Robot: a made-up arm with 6 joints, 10 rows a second.
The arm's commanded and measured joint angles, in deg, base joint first. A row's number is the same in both.
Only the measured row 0 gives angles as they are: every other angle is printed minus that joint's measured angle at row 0.
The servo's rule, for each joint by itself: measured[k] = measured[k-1] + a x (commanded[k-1-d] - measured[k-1]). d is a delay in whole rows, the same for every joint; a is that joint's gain. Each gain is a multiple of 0.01, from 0.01 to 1. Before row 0 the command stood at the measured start. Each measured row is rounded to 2 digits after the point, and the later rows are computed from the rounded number. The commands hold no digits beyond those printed.
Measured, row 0:
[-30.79 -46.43 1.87 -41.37 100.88 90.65]
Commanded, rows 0 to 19:
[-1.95 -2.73 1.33 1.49 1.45 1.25]
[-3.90 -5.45 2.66 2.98 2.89 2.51]
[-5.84 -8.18 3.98 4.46 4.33 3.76]
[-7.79 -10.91 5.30 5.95 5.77 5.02]
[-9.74 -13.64 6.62 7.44 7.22 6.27]
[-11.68 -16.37 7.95 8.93 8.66 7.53]
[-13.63 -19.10 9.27 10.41 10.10 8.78]
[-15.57 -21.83 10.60 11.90 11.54 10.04]
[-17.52 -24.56 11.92 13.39 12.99 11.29]
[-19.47 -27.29 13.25 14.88 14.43 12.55]
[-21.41 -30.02 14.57 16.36 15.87 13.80]
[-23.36 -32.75 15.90 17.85 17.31 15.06]
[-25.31 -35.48 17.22 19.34 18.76 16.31]
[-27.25 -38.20 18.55 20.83 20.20 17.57]
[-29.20 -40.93 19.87 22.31 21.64 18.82]
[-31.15 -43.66 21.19 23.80 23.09 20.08]
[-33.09 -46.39 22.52 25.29 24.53 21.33]
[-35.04 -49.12 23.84 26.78 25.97 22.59]
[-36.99 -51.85 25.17 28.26 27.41 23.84]
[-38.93 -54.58 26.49 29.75 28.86 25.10]
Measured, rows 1 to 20:
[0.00 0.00 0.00 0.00 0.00 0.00]
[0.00 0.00 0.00 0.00 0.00 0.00]
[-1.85 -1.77 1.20 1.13 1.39 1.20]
[-3.80 -4.16 2.51 2.54 2.83 2.46]
[-5.74 -6.77 3.83 4.00 4.27 3.71]
[-7.69 -9.46 5.15 5.48 5.71 4.97]
[-9.64 -12.18 6.47 6.97 7.16 6.22]
[-11.58 -14.90 7.80 8.46 8.60 7.48]
[-13.53 -17.63 9.12 9.94 10.04 8.73]
[-15.47 -20.36 10.45 11.43 11.48 9.99]
[-17.42 -23.09 11.77 12.92 12.93 11.24]
[-19.37 -25.82 13.10 14.41 14.37 12.50]
[-21.31 -28.55 14.42 15.89 15.81 13.75]
[-23.26 -31.28 15.75 17.38 17.25 15.01]
[-25.21 -34.01 17.07 18.87 18.70 16.26]
[-27.15 -36.73 18.40 20.36 20.14 17.52]
[-29.10 -39.46 19.72 21.84 21.58 18.77]
[-31.05 -42.19 21.04 23.33 23.03 20.03]
[-32.99 -44.92 22.37 24.82 24.47 21.28]
[-34.94 -47.65 23.69 26.31 25.91 22.54]
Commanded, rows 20 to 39:
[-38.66 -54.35 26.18 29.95 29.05 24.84]
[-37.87 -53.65 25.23 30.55 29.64 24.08]
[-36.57 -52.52 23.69 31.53 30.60 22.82]
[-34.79 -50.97 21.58 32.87 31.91 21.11]
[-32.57 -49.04 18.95 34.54 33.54 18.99]
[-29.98 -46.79 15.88 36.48 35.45 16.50]
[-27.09 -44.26 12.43 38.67 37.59 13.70]
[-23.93 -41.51 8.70 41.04 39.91 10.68]
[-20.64 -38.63 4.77 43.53 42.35 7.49]
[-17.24 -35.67 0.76 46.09 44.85 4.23]
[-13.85 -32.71 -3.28 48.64 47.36 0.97]
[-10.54 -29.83 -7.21 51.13 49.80 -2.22]
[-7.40 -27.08 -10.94 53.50 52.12 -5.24]
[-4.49 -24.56 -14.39 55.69 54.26 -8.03]
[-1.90 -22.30 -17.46 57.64 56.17 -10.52]
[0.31 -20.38 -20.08 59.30 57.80 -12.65]
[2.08 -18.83 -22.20 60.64 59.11 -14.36]
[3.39 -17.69 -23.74 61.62 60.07 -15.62]
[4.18 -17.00 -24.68 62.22 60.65 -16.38]
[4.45 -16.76 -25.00 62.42 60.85 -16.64]
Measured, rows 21 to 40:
[-36.89 -50.38 25.02 27.79 27.35 23.79]
[-38.83 -53.11 26.34 29.28 28.80 25.05]
[-38.67 -53.92 26.20 29.79 29.04 24.85]
[-37.91 -53.74 25.33 30.37 29.62 24.11]
[-36.64 -52.95 23.85 31.25 30.56 22.87]
[-34.88 -51.66 21.81 32.48 31.86 21.18]
[-32.69 -49.96 19.24 34.05 33.47 19.08]
[-30.12 -47.90 16.22 35.90 35.37 16.60]
[-27.24 -45.53 12.81 38.01 37.50 13.82]
[-24.10 -42.92 9.11 40.31 39.81 10.81]
[-20.81 -40.13 5.20 42.76 42.25 7.62]
[-17.42 -37.23 1.20 45.29 44.75 4.37]
[-14.03 -34.29 -2.83 47.84 47.26 1.11]
[-10.71 -31.39 -6.77 50.34 49.70 -2.09]
[-7.57 -28.59 -10.52 52.74 52.02 -5.11]
[-4.64 -25.97 -14.00 54.98 54.17 -7.91]
[-2.04 -23.58 -17.11 57.00 56.09 -10.42]
[0.19 -21.50 -19.78 58.75 57.73 -12.56]
[1.99 -19.76 -21.96 60.19 59.05 -14.29]
[3.32 -18.41 -23.56 61.28 60.03 -15.57]

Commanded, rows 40 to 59:
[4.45 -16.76 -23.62 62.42 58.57 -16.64]
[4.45 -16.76 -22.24 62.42 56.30 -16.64]
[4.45 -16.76 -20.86 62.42 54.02 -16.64]
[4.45 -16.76 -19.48 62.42 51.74 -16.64]
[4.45 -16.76 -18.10 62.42 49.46 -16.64]
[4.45 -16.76 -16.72 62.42 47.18 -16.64]
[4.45 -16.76 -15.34 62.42 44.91 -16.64]
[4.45 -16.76 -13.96 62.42 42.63 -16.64]
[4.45 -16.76 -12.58 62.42 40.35 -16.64]
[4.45 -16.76 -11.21 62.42 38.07 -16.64]
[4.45 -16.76 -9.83 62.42 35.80 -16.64]
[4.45 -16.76 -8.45 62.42 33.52 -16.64]
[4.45 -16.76 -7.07 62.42 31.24 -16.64]
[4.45 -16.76 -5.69 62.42 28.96 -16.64]
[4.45 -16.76 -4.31 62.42 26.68 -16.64]
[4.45 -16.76 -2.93 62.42 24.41 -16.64]
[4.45 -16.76 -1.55 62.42 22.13 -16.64]
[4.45 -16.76 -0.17 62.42 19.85 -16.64]
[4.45 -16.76 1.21 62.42 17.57 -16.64]
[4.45 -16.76 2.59 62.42 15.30 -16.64]
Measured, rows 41 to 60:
[4.14 -17.49 -24.57 61.99 60.63 -16.35]
[4.43 -17.02 -24.96 62.32 60.84 -16.63]
[4.45 -16.85 -23.75 62.40 58.66 -16.64]
[4.45 -16.79 -22.39 62.42 56.39 -16.64]
[4.45 -16.77 -21.01 62.42 54.11 -16.64]
[4.45 -16.76 -19.63 62.42 51.83 -16.64]
[4.45 -16.76 -18.25 62.42 49.55 -16.64]
[4.45 -16.76 -16.87 62.42 47.27 -16.64]
[4.45 -16.76 -15.49 62.42 45.00 -16.64]
[4.45 -16.76 -14.11 62.42 42.72 -16.64]
[4.45 -16.76 -12.73 62.42 40.44 -16.64]
[4.45 -16.76 -11.36 62.42 38.16 -16.64]
[4.45 -16.76 -9.98 62.42 35.89 -16.64]
[4.45 -16.76 -8.60 62.42 33.61 -16.64]
[4.45 -16.76 -7.22 62.42 31.33 -16.64]
[4.45 -16.76 -5.84 62.42 29.05 -16.64]
[4.45 -16.76 -4.46 62.42 26.77 -16.64]
[4.45 -16.76 -3.08 62.42 24.50 -16.64]
[4.45 -16.76 -1.70 62.42 22.22 -16.64]
[4.45 -16.76 -0.32 62.42 19.94 -16.64]

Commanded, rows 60 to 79:
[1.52 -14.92 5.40 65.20 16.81 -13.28]
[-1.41 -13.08 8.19 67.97 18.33 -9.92]
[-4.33 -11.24 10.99 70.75 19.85 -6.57]
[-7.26 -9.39 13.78 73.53 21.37 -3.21]
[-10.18 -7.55 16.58 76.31 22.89 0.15]
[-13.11 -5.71 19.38 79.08 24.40 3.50]
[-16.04 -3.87 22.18 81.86 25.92 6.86]
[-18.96 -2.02 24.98 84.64 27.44 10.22]
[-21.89 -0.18 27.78 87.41 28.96 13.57]
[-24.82 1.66 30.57 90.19 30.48 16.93]
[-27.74 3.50 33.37 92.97 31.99 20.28]
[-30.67 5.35 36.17 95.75 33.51 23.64]
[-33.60 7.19 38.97 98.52 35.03 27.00]
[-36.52 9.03 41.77 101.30 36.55 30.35]
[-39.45 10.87 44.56 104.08 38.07 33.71]
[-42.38 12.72 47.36 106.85 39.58 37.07]
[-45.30 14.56 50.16 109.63 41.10 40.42]
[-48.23 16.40 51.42 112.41 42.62 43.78]
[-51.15 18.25 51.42 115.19 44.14 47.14]
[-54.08 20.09 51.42 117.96 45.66 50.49]
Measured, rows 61 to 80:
[4.45 -16.76 1.06 62.42 17.66 -16.64]
[4.45 -16.76 2.44 62.42 15.39 -16.64]
[1.67 -15.56 5.10 64.53 16.75 -13.41]
[-1.26 -13.95 7.88 67.14 18.27 -10.06]
[-4.18 -12.19 10.68 69.88 19.79 -6.71]
[-7.11 -10.37 13.47 72.65 21.31 -3.35]
[-10.03 -8.54 16.27 75.43 22.83 0.01]
[-12.96 -6.70 19.07 78.20 24.34 3.36]
[-15.89 -4.86 21.87 80.98 25.86 6.72]
[-18.81 -3.01 24.67 83.76 27.38 10.08]
[-21.74 -1.17 27.47 86.53 28.90 13.43]
[-24.67 0.67 30.26 89.31 30.42 16.79]
[-27.59 2.51 33.06 92.09 31.93 20.14]
[-30.52 4.36 35.86 94.87 33.45 23.50]
[-33.45 6.20 38.66 97.64 34.97 26.86]
[-36.37 8.04 41.46 100.42 36.49 30.21]
[-39.30 9.88 44.25 103.20 38.01 33.57]
[-42.23 11.73 47.05 105.97 39.52 36.93]
[-45.15 13.57 49.85 108.75 41.04 40.28]
[-48.08 15.41 51.26 111.53 42.56 43.64]

